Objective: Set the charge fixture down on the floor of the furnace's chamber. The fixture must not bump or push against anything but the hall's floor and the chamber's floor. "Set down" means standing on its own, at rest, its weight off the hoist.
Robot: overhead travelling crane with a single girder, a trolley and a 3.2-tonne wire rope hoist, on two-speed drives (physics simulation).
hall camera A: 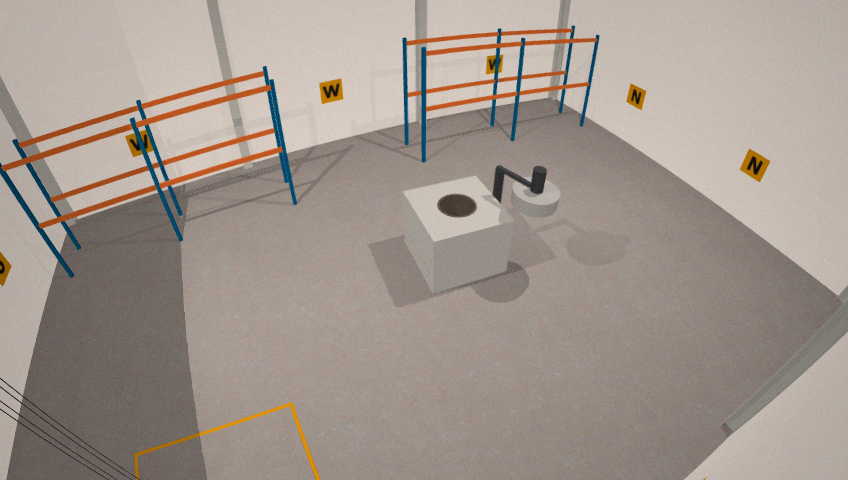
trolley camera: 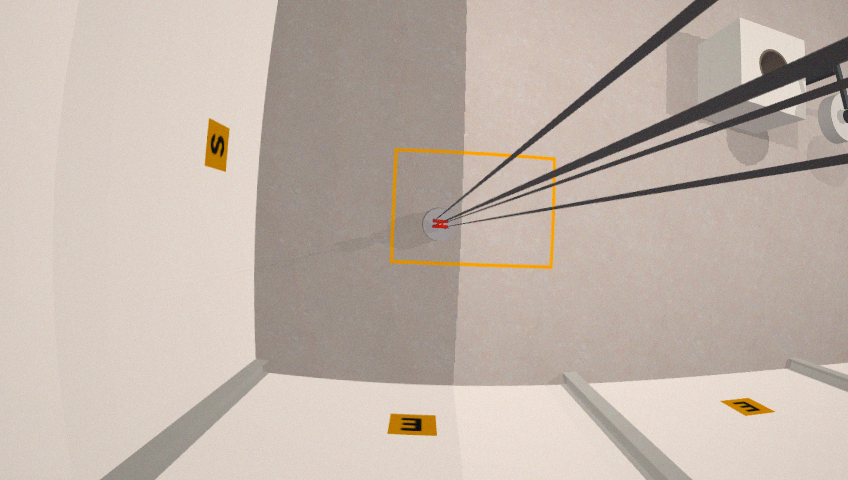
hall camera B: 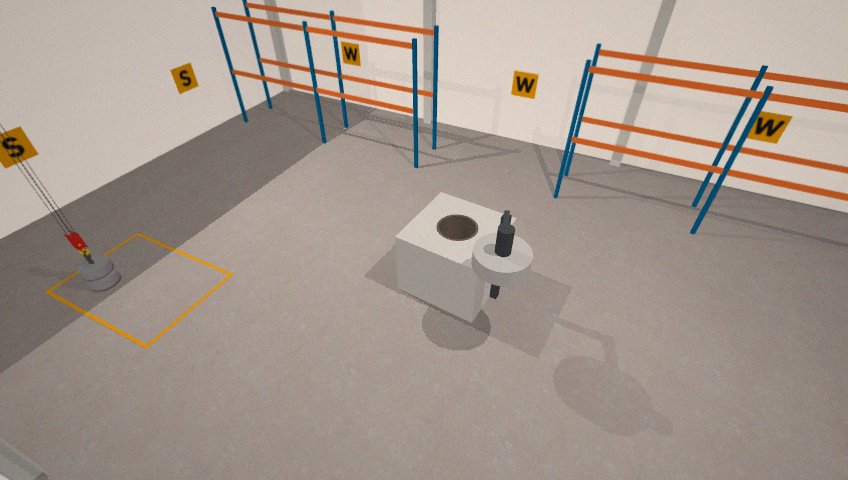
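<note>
The charge fixture (hall camera B: 101, 277) (trolley camera: 429, 231) is a grey round body with stacked discs, upright near the left side of the marked rectangle in hall camera B. It does not show in hall camera A. My hook (hall camera B: 86, 253) (trolley camera: 440, 224), under the red block, is on the fixture's dark top eye. The fixture is at or close above the floor; I cannot tell which. The furnace (hall camera A: 470, 258) (hall camera B: 434, 279) (trolley camera: 718, 71) is a pale box with a round chamber opening (hall camera A: 457, 205) (hall camera B: 457, 227) (trolley camera: 773, 63) in its top. The chamber's floor is hidden.
The furnace's round lid (hall camera A: 535, 206) (hall camera B: 502, 271) (trolley camera: 828, 115) hangs on a dark arm beside the box, off the opening. Blue and orange racks (hall camera A: 423, 107) (hall camera B: 415, 107) stand along the W wall. A yellow rectangle (hall camera A: 214, 428) (hall camera B: 189, 310) (trolley camera: 473, 264) is marked on the floor.
</note>
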